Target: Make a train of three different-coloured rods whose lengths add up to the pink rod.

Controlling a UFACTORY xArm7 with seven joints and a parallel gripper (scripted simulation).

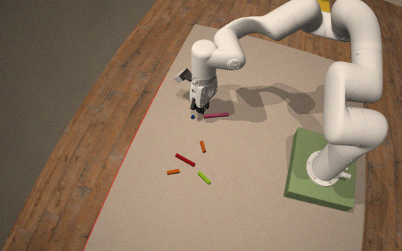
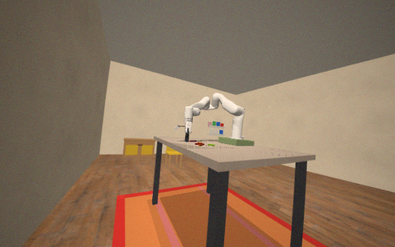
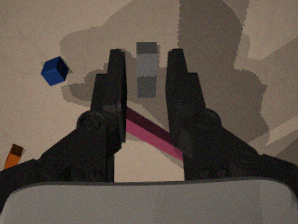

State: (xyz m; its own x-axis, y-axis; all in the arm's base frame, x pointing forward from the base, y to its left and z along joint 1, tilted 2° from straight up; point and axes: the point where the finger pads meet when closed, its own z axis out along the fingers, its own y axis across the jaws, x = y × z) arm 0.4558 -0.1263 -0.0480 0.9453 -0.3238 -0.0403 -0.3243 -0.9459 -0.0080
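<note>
Right now the grey rod is 20 mm below my hand. Round my hand: blue rod 20 mm ahead, 50 mm to the left, 20 mm below; then pink rod 60 mm behind, 10 mm to the left, 20 mm below; then red rod 10 mm behind, 210 mm to the left, 20 mm below.
</note>
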